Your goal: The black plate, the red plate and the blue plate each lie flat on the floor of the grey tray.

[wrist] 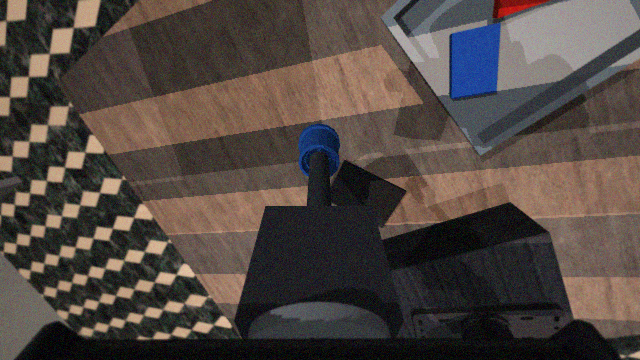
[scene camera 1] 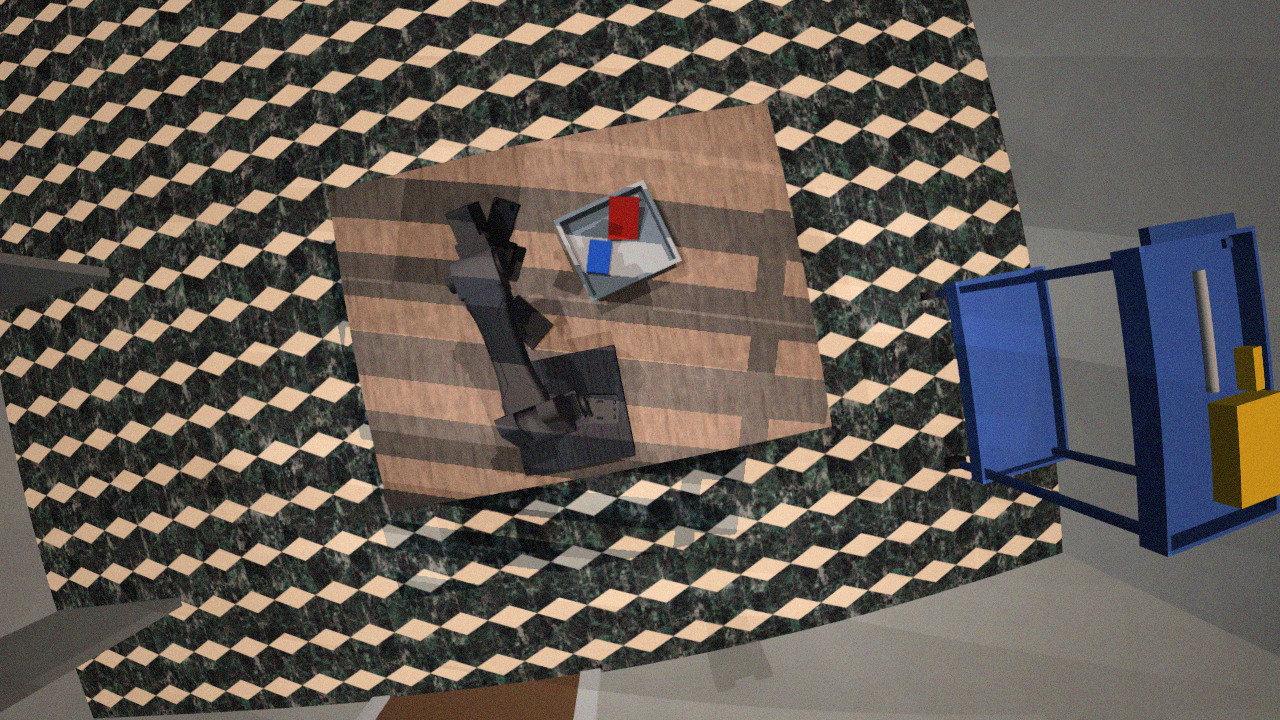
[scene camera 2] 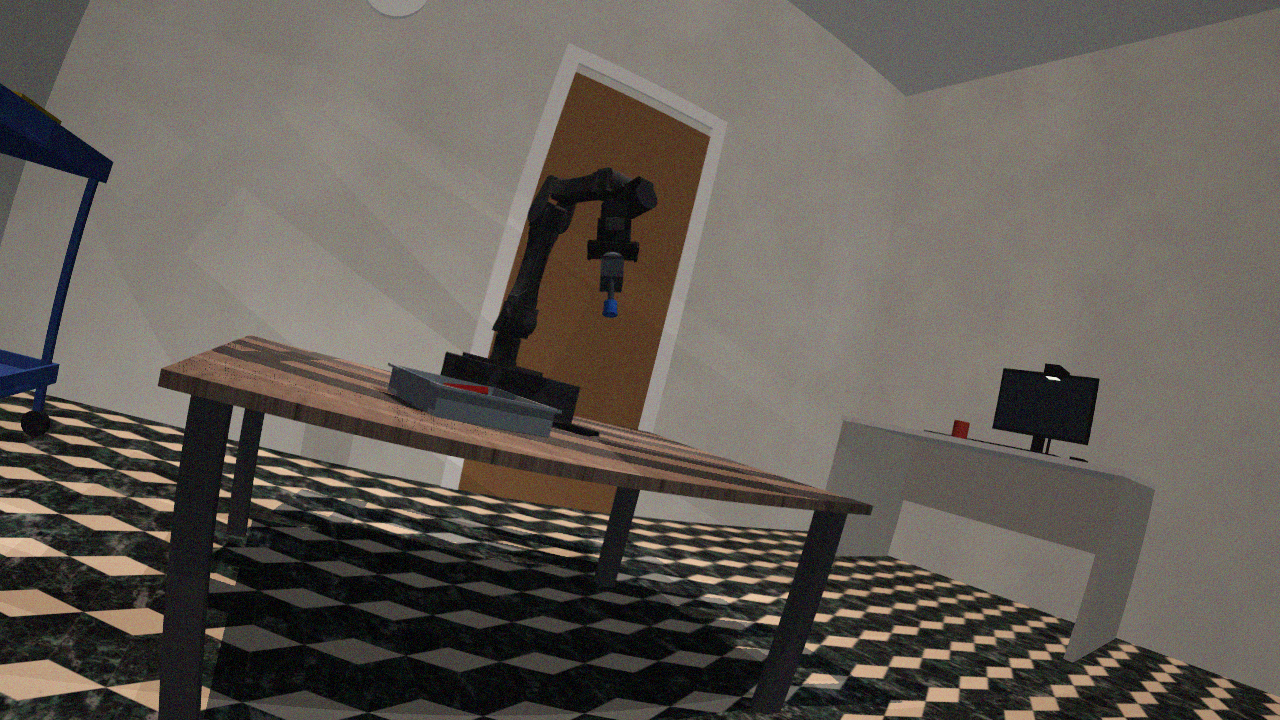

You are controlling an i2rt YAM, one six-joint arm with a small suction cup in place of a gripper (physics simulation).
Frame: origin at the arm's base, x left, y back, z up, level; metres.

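Seen in the pictures: hand, tool point: point(wrist: 319, 143) point(scene camera 2: 610, 314); arm's base, link origin: point(wrist: 481, 323) point(scene camera 1: 577, 409) point(scene camera 2: 501, 366).
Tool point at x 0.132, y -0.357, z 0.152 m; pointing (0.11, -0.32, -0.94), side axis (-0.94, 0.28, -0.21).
Note:
Offsets run from my tool point to a thing's top centre. Level surfaces: height alone.
The grey tray @[dy -0.056, dx -0.230, dz -0.193 m] point(scene camera 1: 637, 280) point(scene camera 2: 492, 412) point(wrist: 478, 146) stands on the table. The blue plate @[dy -0.021, dx -0.183, dz -0.231 m] point(scene camera 1: 599, 257) point(wrist: 475, 62) lies flat on its floor. The red plate point(scene camera 1: 623, 217) point(scene camera 2: 468, 387) point(wrist: 520, 7) is in the tray beside the blue one; part of it shows above the near rim in scene camera 2, and it looks raised or leaning against the wall. The black plate @[dy +0.143, dx +0.008, dz -0.234 m] point(scene camera 1: 532, 322) point(scene camera 2: 575, 429) point(wrist: 372, 192) lies on the table outside the tray, near the arm's base. My suction cup point(scene camera 2: 610, 311) point(wrist: 319, 142) is off, bare, and hangs high above the table, apart from every plate.
The arm's dark base plate point(scene camera 1: 617, 438) stands on the table @[dz -0.243 m] point(scene camera 1: 716, 358) close to the black plate. The tray's raised walls surround the red and blue plates. A blue cart point(scene camera 1: 1006, 376) and a grey desk point(scene camera 2: 1002, 474) stand away from the table.

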